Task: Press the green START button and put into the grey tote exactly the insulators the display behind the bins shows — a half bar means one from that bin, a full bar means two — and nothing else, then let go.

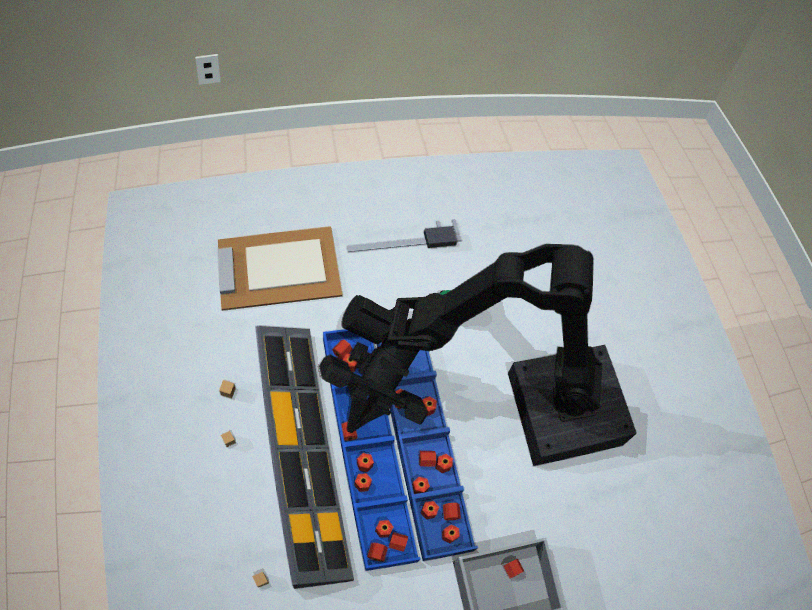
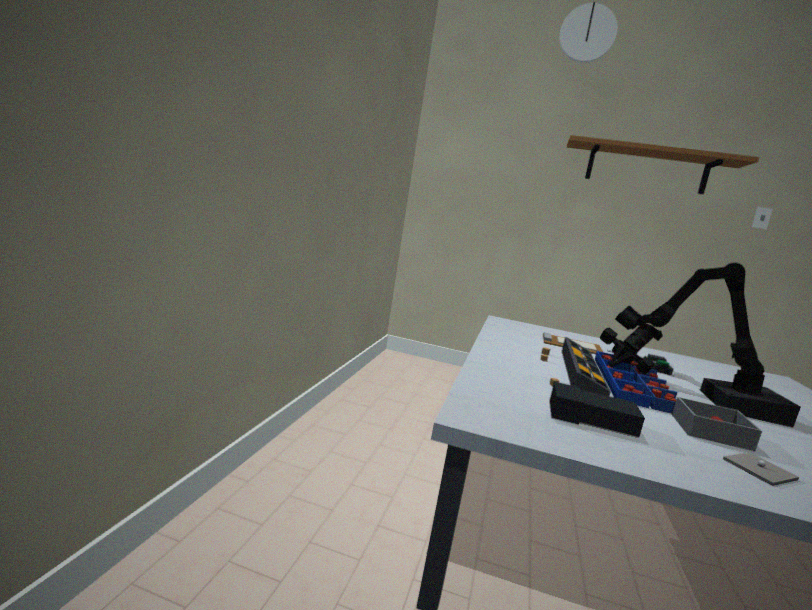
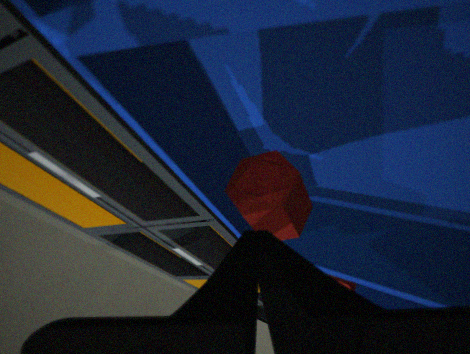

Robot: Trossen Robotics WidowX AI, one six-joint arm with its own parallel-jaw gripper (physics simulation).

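My gripper is shut and empty, pointing down into a blue bin of the row nearest the display. A red insulator lies at its fingertips, not between them. The display shows one full yellow bar in the second row's left column and half bars in both columns of the bottom row. The grey tote holds one red insulator. The green START button is partly hidden behind the arm.
More red insulators lie in the other blue bins. A clipboard and caliper lie past the bins. Small wooden cubes are beyond the display. A black box and a flat plate are near the table edge.
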